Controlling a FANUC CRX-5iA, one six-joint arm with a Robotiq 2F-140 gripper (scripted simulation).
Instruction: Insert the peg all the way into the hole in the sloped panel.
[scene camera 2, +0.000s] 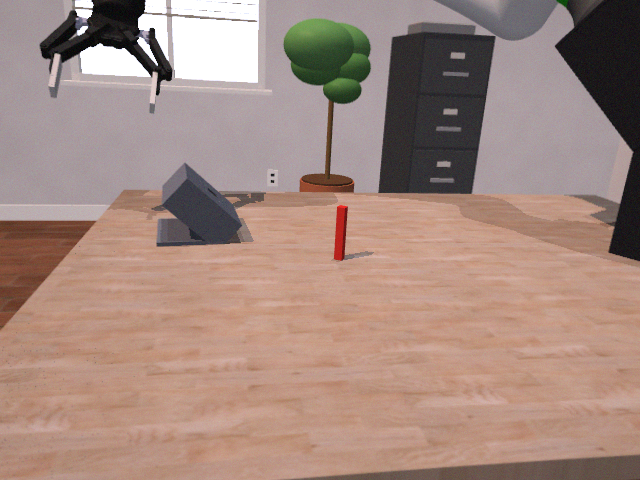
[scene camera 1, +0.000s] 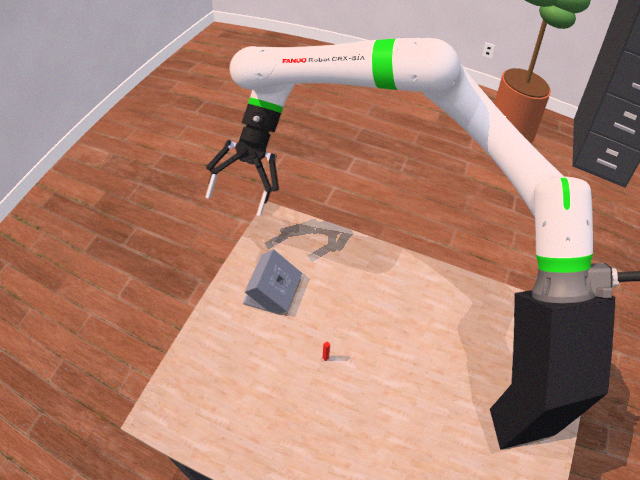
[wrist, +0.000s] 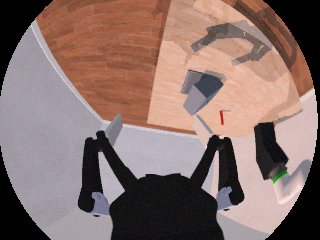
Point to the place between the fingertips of my gripper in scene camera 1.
233, 206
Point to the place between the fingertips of my gripper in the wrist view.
158, 120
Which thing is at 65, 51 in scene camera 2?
My gripper.
